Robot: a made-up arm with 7 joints. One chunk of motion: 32 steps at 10 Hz.
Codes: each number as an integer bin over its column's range. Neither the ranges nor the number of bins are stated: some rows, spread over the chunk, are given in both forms.
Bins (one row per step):
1: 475 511 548 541 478 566
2: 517 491 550 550 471 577
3: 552 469 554 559 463 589
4: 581 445 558 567 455 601
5: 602 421 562 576 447 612
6: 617 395 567 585 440 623
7: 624 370 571 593 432 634
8: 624 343 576 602 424 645
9: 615 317 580 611 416 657
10: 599 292 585 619 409 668
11: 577 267 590 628 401 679
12: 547 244 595 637 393 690
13: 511 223 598 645 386 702
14: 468 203 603 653 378 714
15: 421 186 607 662 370 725
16: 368 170 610 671 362 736
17: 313 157 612 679 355 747
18: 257 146 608 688 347 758
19: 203 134 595 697 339 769
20: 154 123 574 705 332 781
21: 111 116 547 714 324 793
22: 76 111 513 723 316 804
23: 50 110 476 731 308 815
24: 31 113 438 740 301 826
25: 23 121 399 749 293 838
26: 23 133 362 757 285 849
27: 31 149 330 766 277 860
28: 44 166 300 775 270 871
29: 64 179 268 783 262 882
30: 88 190 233 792 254 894
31: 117 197 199 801 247 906
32: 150 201 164 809 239 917
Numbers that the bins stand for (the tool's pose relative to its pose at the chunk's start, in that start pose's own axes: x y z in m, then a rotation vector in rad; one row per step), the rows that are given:
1: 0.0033 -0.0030 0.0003 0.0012 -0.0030 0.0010
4: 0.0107 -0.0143 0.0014 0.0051 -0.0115 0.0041
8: 0.0137 -0.0316 0.0034 0.0104 -0.0230 0.0081
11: 0.0104 -0.0446 0.0050 0.0143 -0.0315 0.0112
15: -0.0005 -0.0583 0.0068 0.0194 -0.0430 0.0153
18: -0.0120 -0.0652 0.0069 0.0233 -0.0515 0.0183
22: -0.0247 -0.0711 -0.0035 0.0286 -0.0630 0.0224
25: -0.0284 -0.0694 -0.0161 0.0325 -0.0715 0.0255
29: -0.0255 -0.0595 -0.0305 0.0376 -0.0830 0.0295
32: -0.0195 -0.0558 -0.0419 0.0415 -0.0915 0.0326
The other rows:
2: 0.0062 -0.0064 0.0006 0.0026 -0.0056 0.0020
3: 0.0087 -0.0102 0.0010 0.0039 -0.0085 0.0031
5: 0.0122 -0.0184 0.0019 0.0065 -0.0144 0.0051
6: 0.0132 -0.0228 0.0024 0.0078 -0.0170 0.0061
7: 0.0137 -0.0270 0.0029 0.0090 -0.0200 0.0071
9: 0.0131 -0.0361 0.0039 0.0117 -0.0259 0.0092
10: 0.0120 -0.0403 0.0044 0.0129 -0.0285 0.0102
12: 0.0083 -0.0485 0.0055 0.0156 -0.0344 0.0122
13: 0.0058 -0.0521 0.0058 0.0168 -0.0370 0.0132
14: 0.0028 -0.0555 0.0064 0.0180 -0.0400 0.0143
16: -0.0042 -0.0611 0.0072 0.0208 -0.0459 0.0163
17: -0.0081 -0.0633 0.0074 0.0220 -0.0485 0.0173
19: -0.0158 -0.0672 0.0055 0.0247 -0.0544 0.0193
20: -0.0192 -0.0691 0.0032 0.0259 -0.0570 0.0204
21: -0.0222 -0.0703 0.0002 0.0272 -0.0600 0.0214
23: -0.0265 -0.0713 -0.0076 0.0298 -0.0659 0.0234
24: -0.0278 -0.0708 -0.0118 0.0311 -0.0685 0.0244
26: -0.0284 -0.0674 -0.0201 0.0337 -0.0744 0.0265
27: -0.0278 -0.0646 -0.0237 0.0350 -0.0774 0.0275
28: -0.0269 -0.0618 -0.0270 0.0364 -0.0800 0.0285
30: -0.0238 -0.0577 -0.0343 0.0389 -0.0859 0.0305
31: -0.0218 -0.0565 -0.0381 0.0403 -0.0885 0.0316

